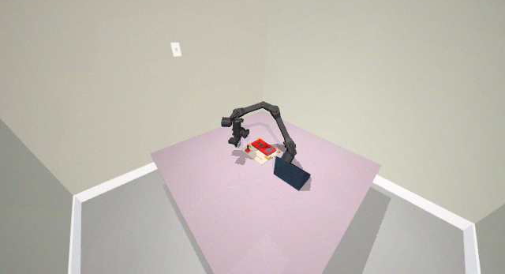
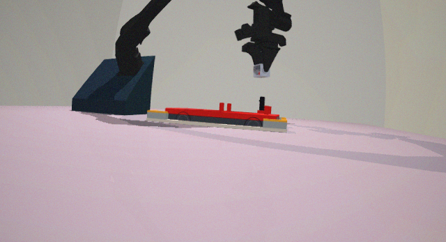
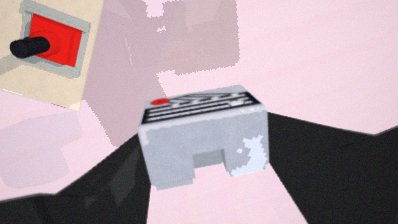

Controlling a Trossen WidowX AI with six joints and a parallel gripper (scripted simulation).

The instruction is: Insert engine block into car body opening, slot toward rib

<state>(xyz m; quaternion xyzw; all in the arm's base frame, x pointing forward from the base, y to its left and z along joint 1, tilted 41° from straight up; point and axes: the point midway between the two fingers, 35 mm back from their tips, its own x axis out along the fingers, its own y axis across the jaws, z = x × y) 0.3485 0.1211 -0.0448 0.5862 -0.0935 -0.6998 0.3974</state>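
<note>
My gripper tip is now 12 cm to the left of the black peg and 10 cm above it. From my gripper tip the other things lie so: engine block (1 cm above); then beige plate (21 cm to the right, 12 cm below, 6 cm behind).
</note>
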